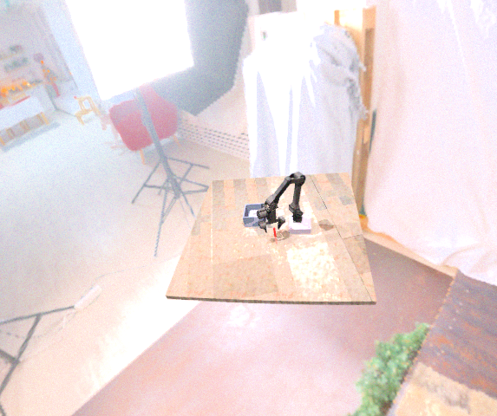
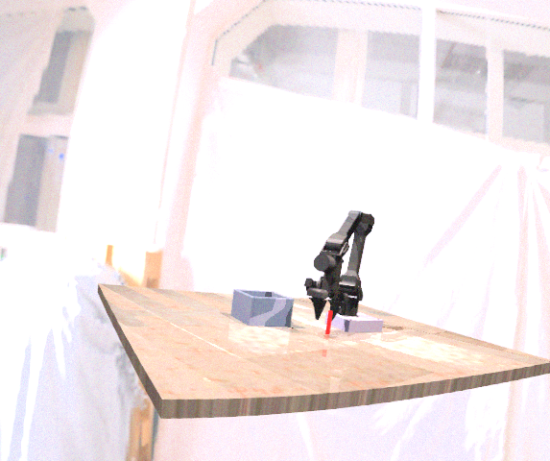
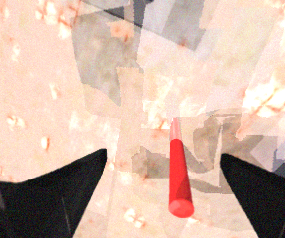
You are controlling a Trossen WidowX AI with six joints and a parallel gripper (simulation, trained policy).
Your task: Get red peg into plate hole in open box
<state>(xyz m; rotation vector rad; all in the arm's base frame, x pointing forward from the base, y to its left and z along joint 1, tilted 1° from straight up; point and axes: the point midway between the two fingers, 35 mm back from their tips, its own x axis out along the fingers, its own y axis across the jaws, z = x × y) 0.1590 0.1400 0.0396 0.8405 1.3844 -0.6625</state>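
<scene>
Now: gripper tip 20 mm past the red peg and 10 mm above it. The rest, counted from my gripper tip: plate (170 mm ahead, 160 mm to the right); then blue-grey box (170 mm ahead, 160 mm to the right, 20 mm below).
</scene>
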